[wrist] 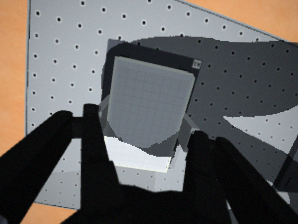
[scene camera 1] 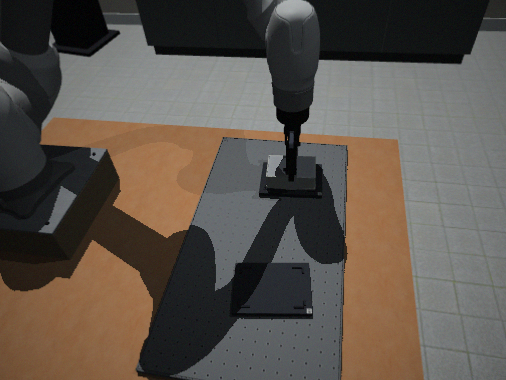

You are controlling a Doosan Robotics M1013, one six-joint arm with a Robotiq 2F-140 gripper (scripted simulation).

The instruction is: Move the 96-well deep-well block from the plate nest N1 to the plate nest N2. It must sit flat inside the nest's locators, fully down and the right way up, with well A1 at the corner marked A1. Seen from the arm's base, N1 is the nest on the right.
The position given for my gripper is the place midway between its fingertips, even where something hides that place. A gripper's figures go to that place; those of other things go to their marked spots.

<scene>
My gripper (wrist: 144, 111) is 20 cm from the lens. A deep-well block (wrist: 147, 103): 15 cm from the lens.
</scene>
